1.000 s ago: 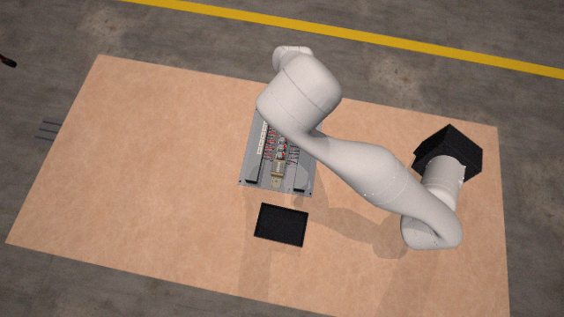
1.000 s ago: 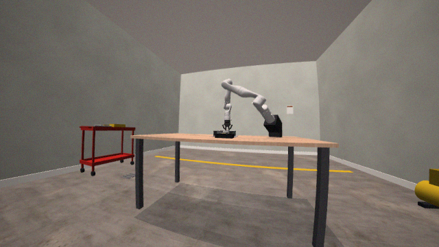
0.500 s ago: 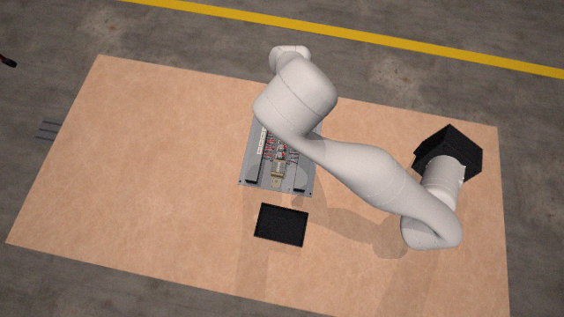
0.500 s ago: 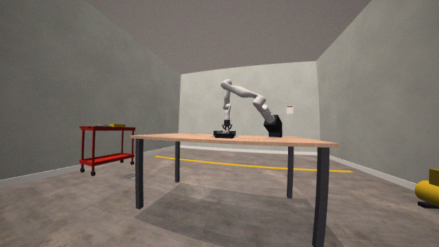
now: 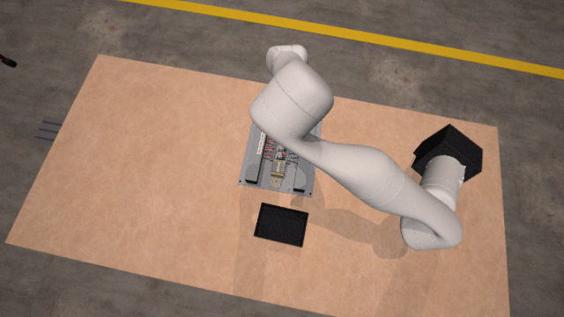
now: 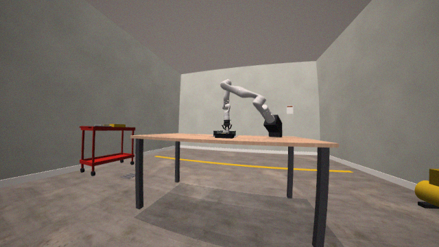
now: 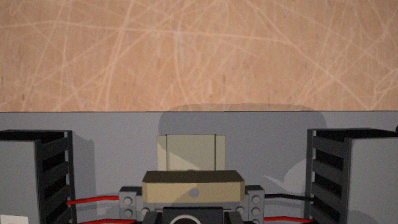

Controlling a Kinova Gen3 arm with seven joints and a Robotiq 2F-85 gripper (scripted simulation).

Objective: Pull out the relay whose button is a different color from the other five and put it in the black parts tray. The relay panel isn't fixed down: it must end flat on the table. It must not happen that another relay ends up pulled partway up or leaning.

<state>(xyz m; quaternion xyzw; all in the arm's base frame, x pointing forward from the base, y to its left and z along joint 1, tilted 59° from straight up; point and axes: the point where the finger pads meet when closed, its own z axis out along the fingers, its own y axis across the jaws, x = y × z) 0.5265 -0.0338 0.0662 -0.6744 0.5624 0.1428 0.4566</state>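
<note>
Now: the dark relay 1 cm below my hand. The rest, counted from my hand: grey relay panel 4 cm behind, 10 cm to the left, 2 cm below; then black parts tray 17 cm behind, 34 cm to the left, 4 cm below.
</note>
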